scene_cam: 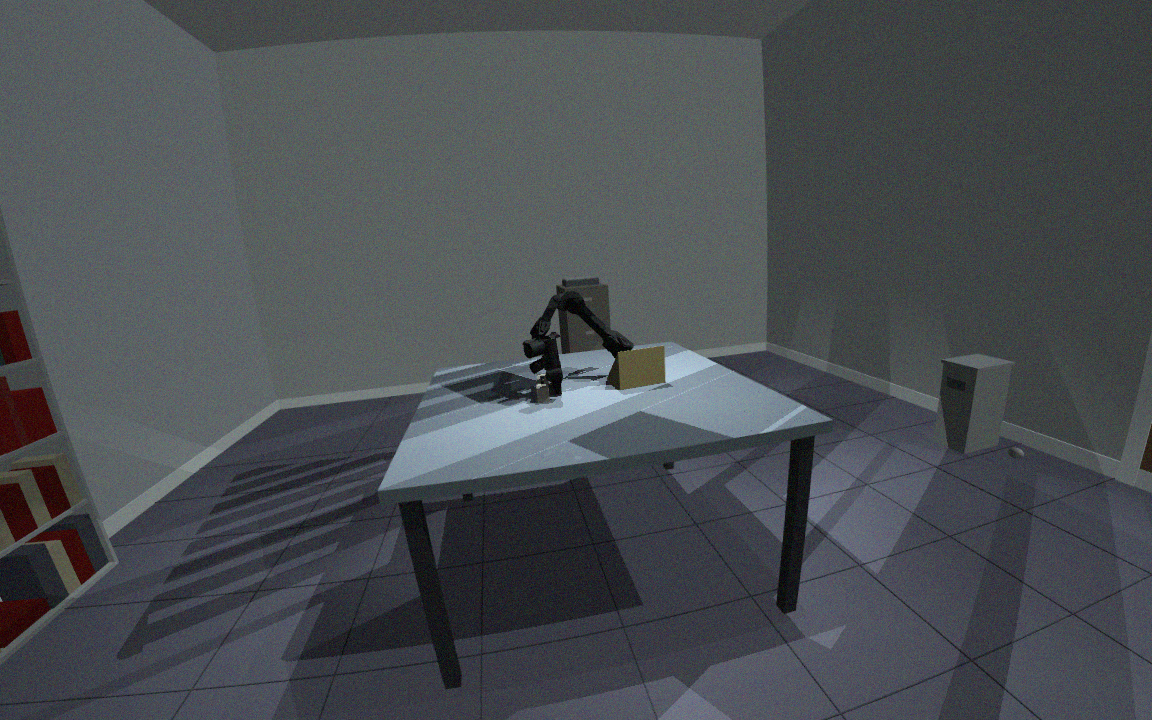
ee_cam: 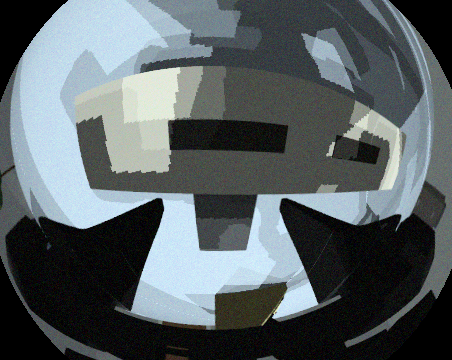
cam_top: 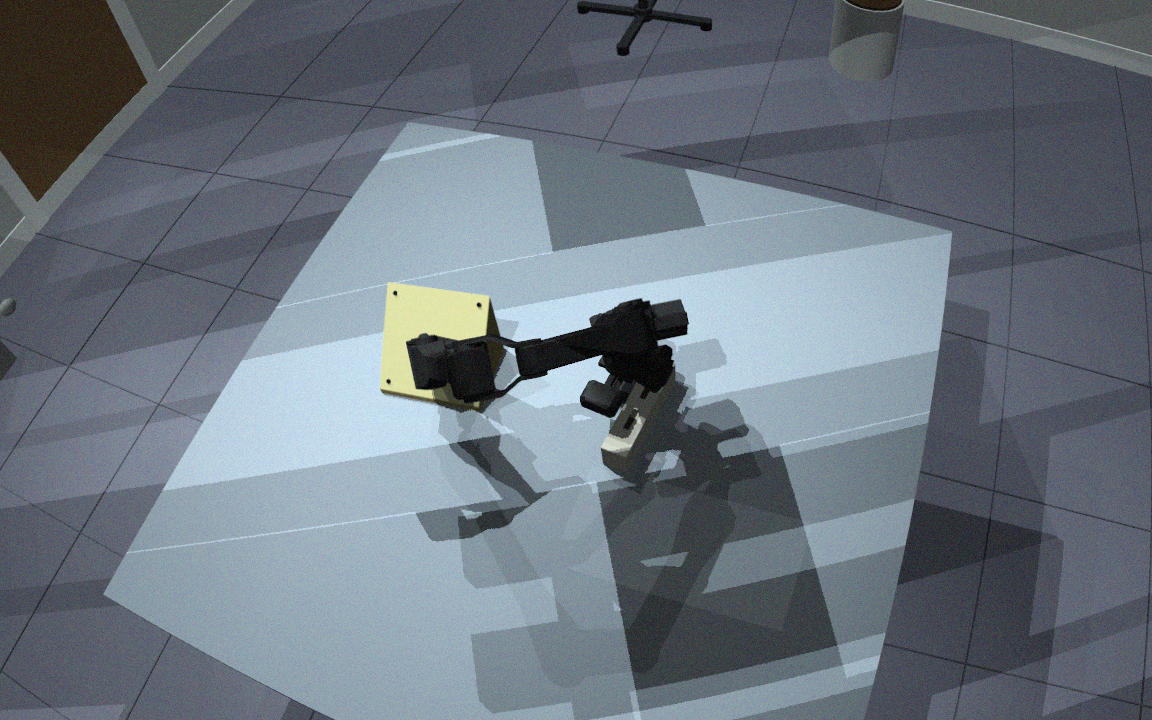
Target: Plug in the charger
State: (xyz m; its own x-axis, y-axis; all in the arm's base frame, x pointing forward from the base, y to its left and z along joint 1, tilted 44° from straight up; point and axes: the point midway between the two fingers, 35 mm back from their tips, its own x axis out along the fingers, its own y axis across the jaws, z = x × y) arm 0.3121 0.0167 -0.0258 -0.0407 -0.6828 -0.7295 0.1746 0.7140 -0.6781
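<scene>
My gripper tip is 20 mm short of the black two-prong charger and 10 mm below it.
</scene>
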